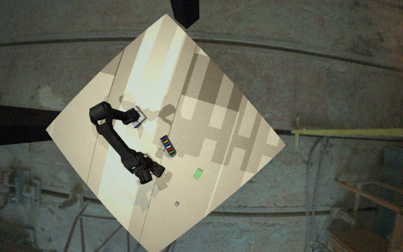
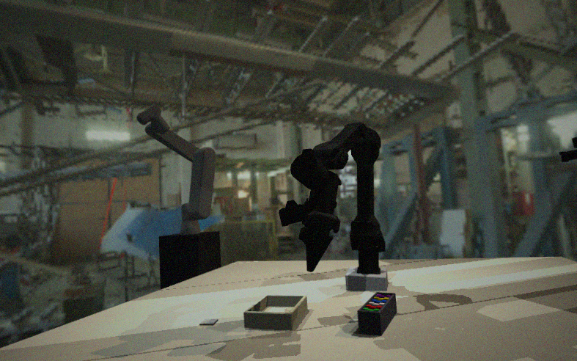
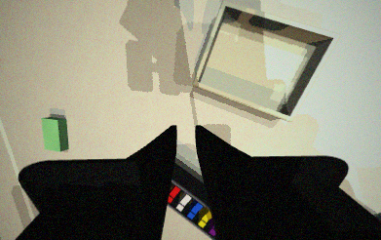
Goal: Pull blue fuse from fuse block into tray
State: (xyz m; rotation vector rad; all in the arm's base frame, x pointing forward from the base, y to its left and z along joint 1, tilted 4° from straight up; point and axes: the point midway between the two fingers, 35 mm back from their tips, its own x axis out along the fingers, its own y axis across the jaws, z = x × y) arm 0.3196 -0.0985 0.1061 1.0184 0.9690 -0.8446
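Now: gripper tip 4 cm past the blue fuse, 13 cm to the right of it and 8 cm above it. From my gripper tip the other things lie so: grey cube 30 cm ahead, 13 cm to the right, 10 cm below; grey tray 4 cm behind, 9 cm to the right, 10 cm below.
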